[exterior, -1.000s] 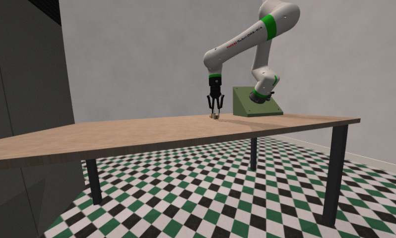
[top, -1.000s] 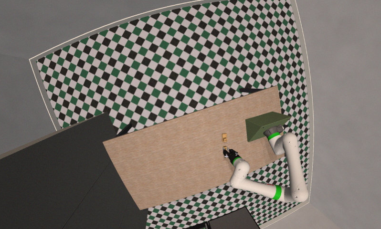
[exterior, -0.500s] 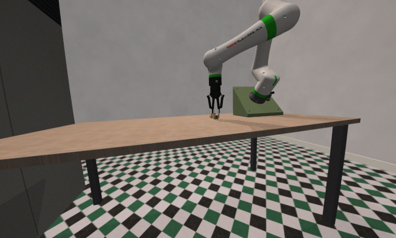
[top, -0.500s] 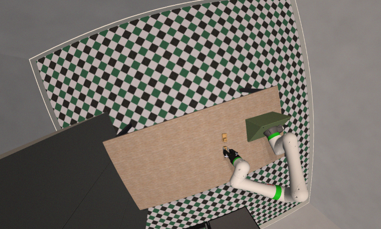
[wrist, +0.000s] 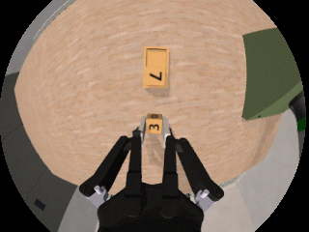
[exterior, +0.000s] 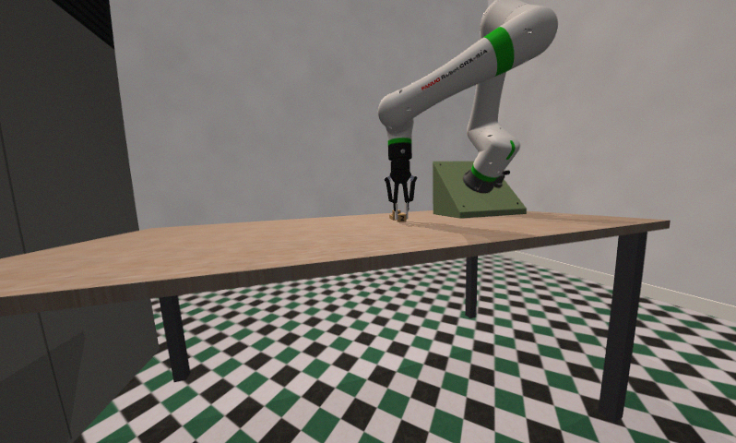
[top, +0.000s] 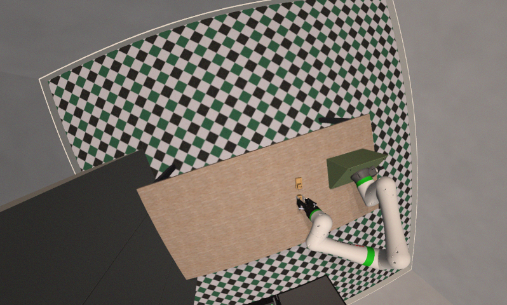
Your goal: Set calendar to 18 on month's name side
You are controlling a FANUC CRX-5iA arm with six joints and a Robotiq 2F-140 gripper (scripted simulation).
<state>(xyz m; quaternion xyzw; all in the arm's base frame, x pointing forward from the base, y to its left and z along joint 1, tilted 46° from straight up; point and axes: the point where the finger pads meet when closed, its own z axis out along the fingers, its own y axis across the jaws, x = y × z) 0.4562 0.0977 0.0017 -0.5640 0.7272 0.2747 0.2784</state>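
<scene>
Right now the tray is 20 mm behind my hand, 110 mm to the right of it and 30 mm below it.
</scene>
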